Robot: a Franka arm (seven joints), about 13 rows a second.
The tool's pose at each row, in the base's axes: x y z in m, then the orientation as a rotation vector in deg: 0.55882, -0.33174, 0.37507, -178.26, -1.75, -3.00; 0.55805, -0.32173, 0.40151, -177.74, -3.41, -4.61; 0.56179, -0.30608, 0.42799, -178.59, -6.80, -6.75; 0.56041, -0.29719, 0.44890, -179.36, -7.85, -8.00; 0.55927, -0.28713, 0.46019, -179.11, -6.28, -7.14; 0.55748, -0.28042, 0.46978, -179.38, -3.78, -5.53; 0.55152, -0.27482, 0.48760, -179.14, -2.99, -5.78; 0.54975, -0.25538, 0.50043, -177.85, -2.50, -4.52; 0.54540, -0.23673, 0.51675, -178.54, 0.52, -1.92; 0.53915, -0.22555, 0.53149, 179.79, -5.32, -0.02; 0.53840, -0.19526, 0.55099, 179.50, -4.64, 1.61
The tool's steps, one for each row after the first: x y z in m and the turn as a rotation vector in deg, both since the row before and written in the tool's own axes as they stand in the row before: 0.00032, -0.01080, -0.02614, 0.47, 1.03, -1.08; 0.00571, -0.01646, -0.02563, -0.98, 1.30, -2.21; 0.00089, -0.00933, -0.02074, -0.87, 0.74, -0.69; 0.00075, -0.01013, -0.01126, 0.33, -0.52, 1.01; -0.00055, -0.00690, -0.00961, -0.17, -1.03, 1.60; -0.00461, -0.00598, -0.01810, 0.23, 0.17, 0.51; -0.00030, -0.01964, -0.01264, 1.34, -0.76, 0.35; -0.00300, -0.01934, -0.01582, -0.65, -1.65, 1.96; -0.00600, -0.01152, -0.01458, -1.62, -1.20, 3.05; -0.00254, -0.03015, -0.01957, -0.27, 1.05, -0.43
